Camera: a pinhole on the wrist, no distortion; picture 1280 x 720 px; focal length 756.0 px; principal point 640.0 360.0 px. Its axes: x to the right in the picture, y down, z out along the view. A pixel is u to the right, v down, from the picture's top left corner.
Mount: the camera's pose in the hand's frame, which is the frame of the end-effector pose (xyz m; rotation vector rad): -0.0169 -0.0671 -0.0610 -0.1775 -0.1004 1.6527
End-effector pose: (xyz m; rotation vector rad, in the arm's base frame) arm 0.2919 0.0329 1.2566 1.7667 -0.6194 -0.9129
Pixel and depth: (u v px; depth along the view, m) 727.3 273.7 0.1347
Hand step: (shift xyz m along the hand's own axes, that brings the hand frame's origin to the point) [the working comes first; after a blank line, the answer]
In the camera's frame: 0.0156 -0.0154 0.1347

-0.0268 -0.0448 0.0733
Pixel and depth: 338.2 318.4 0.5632
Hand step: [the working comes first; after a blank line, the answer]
In the camera's frame: -0.2248 -0.0310 0.5632

-0.0671 -0.2651 0.5108
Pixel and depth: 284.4 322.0 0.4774
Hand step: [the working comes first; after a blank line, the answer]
In the camera's frame: -0.2246 -0.0240 0.4774

-0.0589 -0.2690 0.4252
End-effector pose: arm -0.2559 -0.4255 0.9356 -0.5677 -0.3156 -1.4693
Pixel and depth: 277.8 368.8 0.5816
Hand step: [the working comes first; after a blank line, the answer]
In the camera's frame: -0.2786 0.0068 0.5816

-0.1030 -0.3214 0.5254
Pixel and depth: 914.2 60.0 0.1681
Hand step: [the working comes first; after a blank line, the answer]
In the camera's frame: 0.0610 -0.0667 0.1681

0.0140 0.0064 0.1124
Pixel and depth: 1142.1 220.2 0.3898
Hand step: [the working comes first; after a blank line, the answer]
In the camera's frame: 0.2589 -0.0721 0.3898

-0.0359 0.2129 0.3203
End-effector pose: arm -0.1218 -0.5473 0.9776 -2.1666 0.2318 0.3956
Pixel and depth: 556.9 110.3 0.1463
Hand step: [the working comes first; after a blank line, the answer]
In the camera's frame: -0.0161 -0.0483 0.1463

0.0061 -0.0728 0.0921
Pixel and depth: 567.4 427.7 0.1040
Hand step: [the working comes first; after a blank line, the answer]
In the camera's frame: -0.0100 0.0093 0.1040

-0.0435 -0.0737 0.0403
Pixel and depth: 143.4 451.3 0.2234
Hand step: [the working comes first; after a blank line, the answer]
In the camera's frame: -0.1467 0.0270 0.2234

-0.0706 -0.2065 0.1623
